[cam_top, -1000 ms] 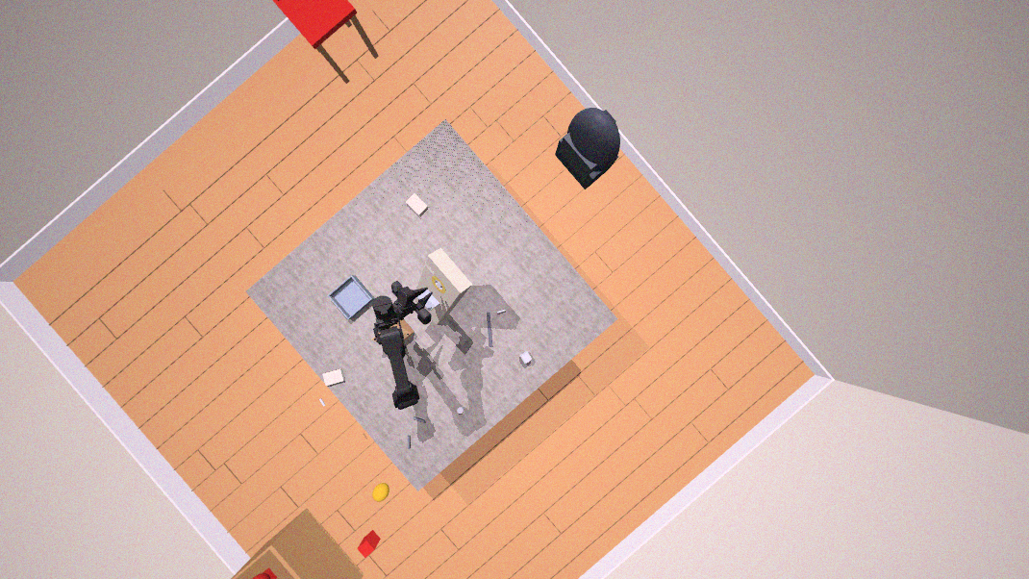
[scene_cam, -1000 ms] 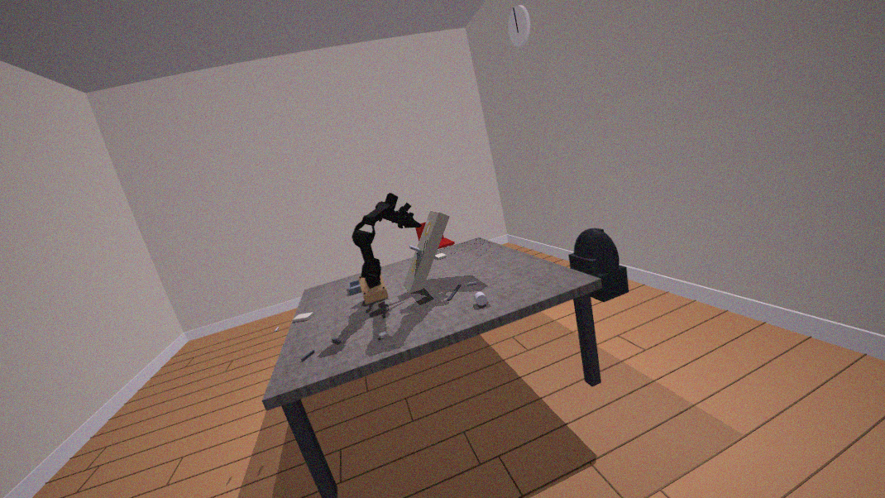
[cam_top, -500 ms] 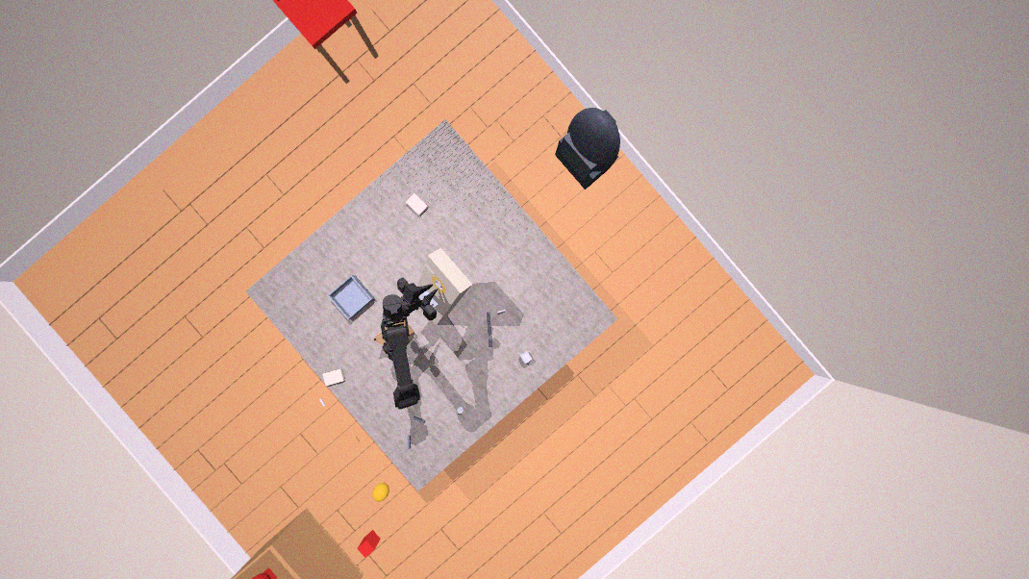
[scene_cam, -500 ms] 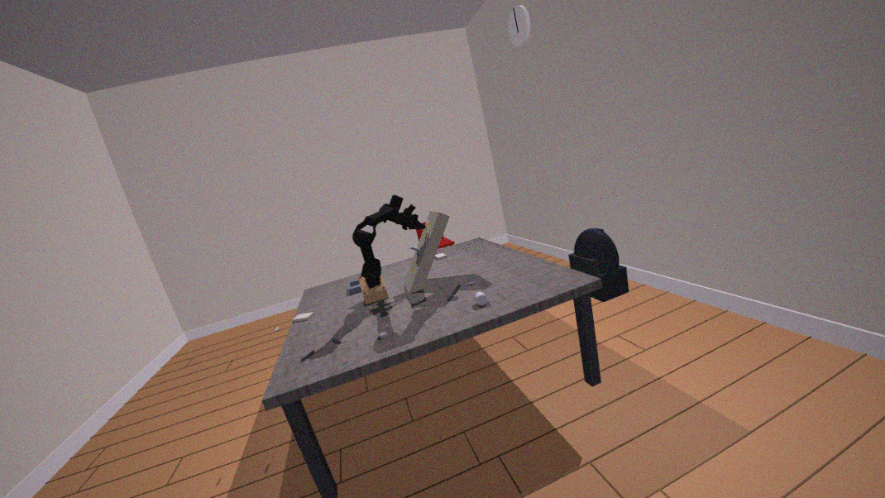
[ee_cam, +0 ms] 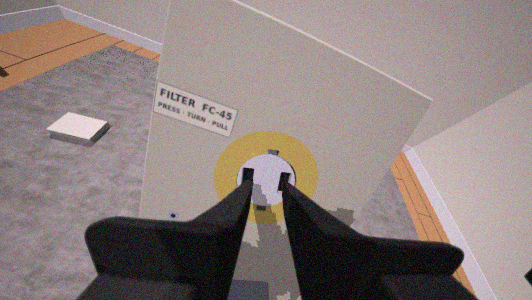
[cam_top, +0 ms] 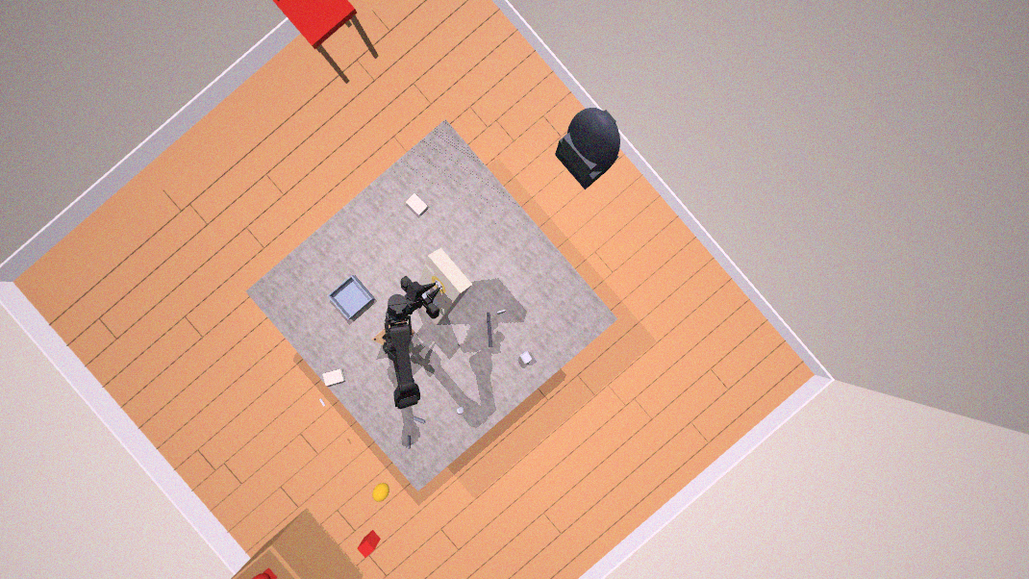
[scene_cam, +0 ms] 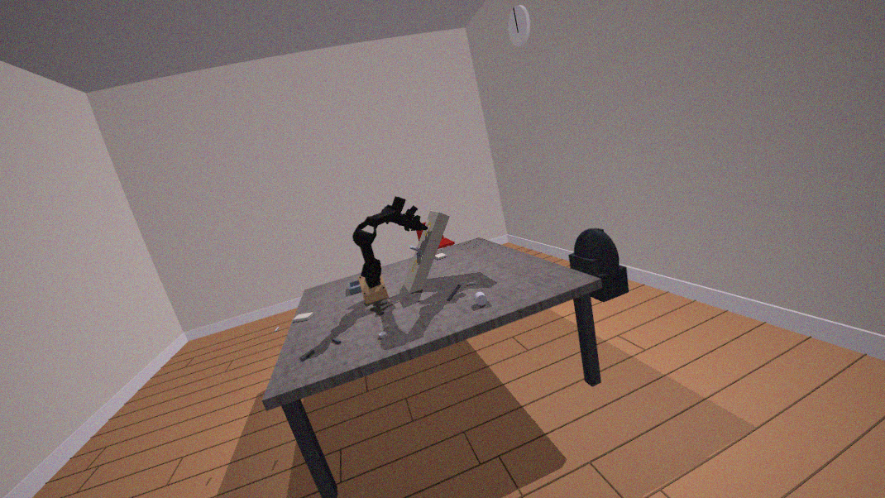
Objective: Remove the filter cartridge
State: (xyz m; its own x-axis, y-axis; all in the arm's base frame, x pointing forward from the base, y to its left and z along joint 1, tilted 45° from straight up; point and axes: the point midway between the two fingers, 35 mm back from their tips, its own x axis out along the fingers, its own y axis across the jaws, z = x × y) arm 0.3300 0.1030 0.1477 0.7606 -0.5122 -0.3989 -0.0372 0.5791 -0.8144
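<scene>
My gripper tip is 20 mm short of the round grey filter cartridge and 10 mm above it. Round my gripper tip: grey-blue tray 380 mm behind, 320 mm to the left, 270 mm below; small cylinder 490 mm to the right, 260 mm below.
</scene>
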